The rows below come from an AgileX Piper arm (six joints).
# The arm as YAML. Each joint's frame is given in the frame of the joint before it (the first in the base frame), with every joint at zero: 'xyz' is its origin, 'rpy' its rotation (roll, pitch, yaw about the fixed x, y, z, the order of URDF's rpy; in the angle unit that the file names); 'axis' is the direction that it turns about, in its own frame. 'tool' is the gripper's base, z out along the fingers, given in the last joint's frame.
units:
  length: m
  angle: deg
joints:
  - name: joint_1
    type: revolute
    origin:
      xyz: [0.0, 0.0, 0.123]
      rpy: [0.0, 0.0, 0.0]
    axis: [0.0, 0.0, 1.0]
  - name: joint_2
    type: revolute
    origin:
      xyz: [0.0, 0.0, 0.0]
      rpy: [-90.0, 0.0, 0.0]
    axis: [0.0, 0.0, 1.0]
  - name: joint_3
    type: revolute
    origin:
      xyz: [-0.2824, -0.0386, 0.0]
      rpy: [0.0, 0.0, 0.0]
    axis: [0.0, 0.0, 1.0]
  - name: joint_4
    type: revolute
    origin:
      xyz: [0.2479, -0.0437, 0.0]
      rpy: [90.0, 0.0, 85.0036]
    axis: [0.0, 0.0, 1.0]
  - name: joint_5
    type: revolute
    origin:
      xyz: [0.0, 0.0, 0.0]
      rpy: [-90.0, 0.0, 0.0]
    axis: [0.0, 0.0, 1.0]
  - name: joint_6
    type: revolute
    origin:
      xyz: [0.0, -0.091, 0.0]
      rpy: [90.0, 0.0, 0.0]
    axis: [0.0, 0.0, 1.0]
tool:
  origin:
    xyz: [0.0, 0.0, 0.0]
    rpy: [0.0, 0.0, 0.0]
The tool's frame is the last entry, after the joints.
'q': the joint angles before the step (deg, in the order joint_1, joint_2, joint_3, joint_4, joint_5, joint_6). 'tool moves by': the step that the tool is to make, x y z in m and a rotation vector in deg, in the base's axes. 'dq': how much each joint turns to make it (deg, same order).
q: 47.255, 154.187, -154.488, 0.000, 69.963, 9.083
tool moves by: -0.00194, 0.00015, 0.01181, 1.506, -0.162, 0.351
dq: -0.001, -1.215, 0.004, 1.028, -0.002, -0.274
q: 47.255, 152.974, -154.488, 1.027, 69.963, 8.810
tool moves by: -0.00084, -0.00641, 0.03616, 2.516, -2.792, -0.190
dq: -0.353, -3.733, -0.016, -0.228, 0.008, -0.223
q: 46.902, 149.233, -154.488, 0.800, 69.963, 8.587
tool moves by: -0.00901, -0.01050, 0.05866, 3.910, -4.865, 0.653
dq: 0.000, -6.167, -0.007, -0.401, 0.004, -0.892
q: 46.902, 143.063, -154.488, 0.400, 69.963, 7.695
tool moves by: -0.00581, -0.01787, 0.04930, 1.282, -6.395, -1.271
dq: -0.252, -5.324, 0.004, -3.806, -0.003, -0.291
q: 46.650, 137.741, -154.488, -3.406, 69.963, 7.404
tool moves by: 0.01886, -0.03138, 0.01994, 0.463, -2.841, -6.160
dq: -3.399, -2.171, 0.006, -3.313, -0.004, 2.025
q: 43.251, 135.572, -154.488, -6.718, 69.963, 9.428
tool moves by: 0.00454, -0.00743, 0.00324, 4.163, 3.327, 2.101
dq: -2.164, -0.424, 0.002, 7.225, -0.001, -1.829
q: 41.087, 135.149, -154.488, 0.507, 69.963, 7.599
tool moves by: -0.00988, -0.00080, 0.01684, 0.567, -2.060, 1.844
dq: 0.635, -1.905, 0.001, 0.214, 0.000, -1.590
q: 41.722, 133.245, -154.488, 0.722, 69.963, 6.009
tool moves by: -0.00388, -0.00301, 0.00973, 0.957, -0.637, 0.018
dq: 0.000, -1.115, 0.001, 0.225, 0.000, 0.122
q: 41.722, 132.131, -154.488, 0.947, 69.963, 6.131
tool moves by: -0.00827, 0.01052, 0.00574, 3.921, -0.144, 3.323
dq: 0.859, -0.303, 0.003, 4.024, -2.389, -1.086
